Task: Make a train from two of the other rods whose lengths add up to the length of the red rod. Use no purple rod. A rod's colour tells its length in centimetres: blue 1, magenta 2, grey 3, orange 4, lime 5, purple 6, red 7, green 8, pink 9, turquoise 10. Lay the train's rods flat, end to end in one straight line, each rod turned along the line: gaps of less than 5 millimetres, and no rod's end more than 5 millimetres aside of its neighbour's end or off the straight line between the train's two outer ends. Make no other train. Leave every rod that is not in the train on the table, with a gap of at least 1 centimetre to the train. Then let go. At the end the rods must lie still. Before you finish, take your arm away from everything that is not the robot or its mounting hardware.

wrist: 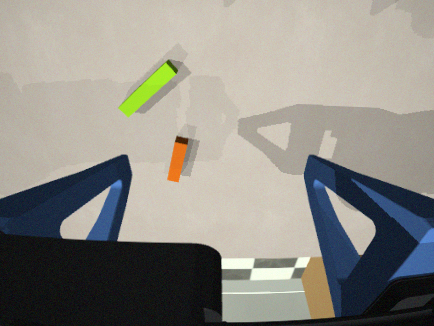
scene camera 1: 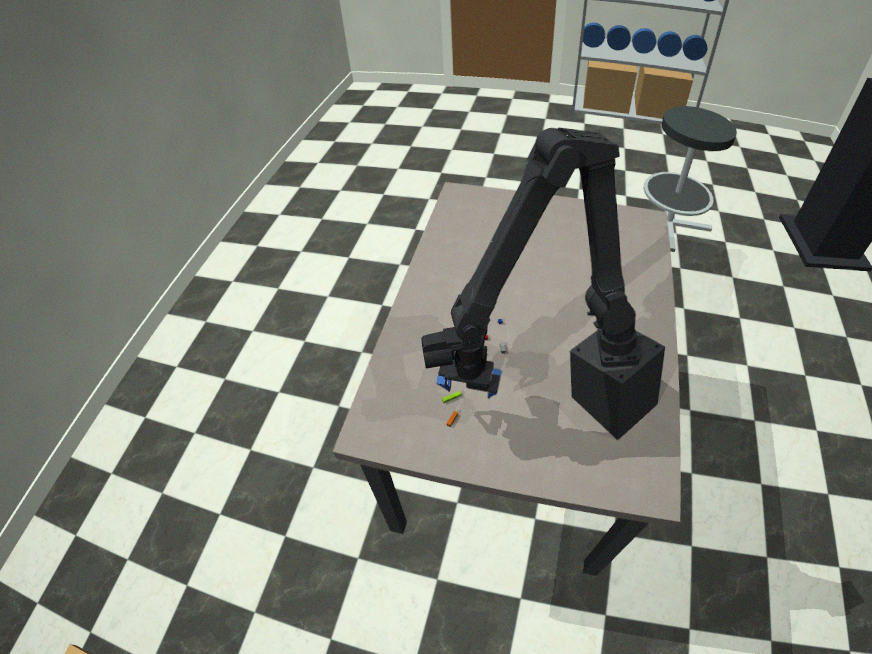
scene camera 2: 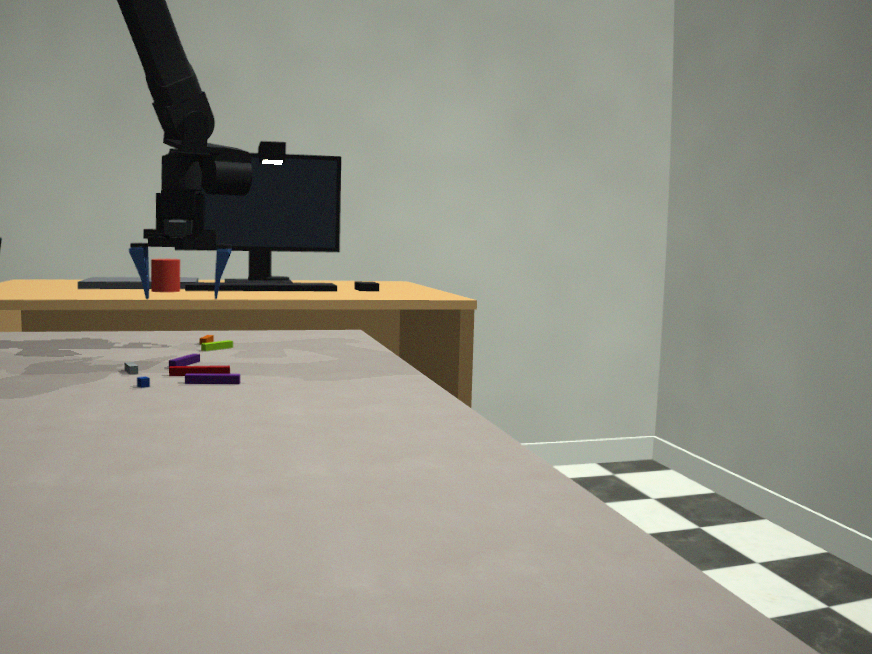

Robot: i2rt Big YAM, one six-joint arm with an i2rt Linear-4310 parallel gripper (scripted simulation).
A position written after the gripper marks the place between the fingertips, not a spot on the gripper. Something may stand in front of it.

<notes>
In view: the gripper (scene camera 2: 181,298) and a lime rod (wrist: 162,75).
The gripper is seen too in the wrist view (wrist: 218,164) and in scene camera 1 (scene camera 1: 469,393).
</notes>
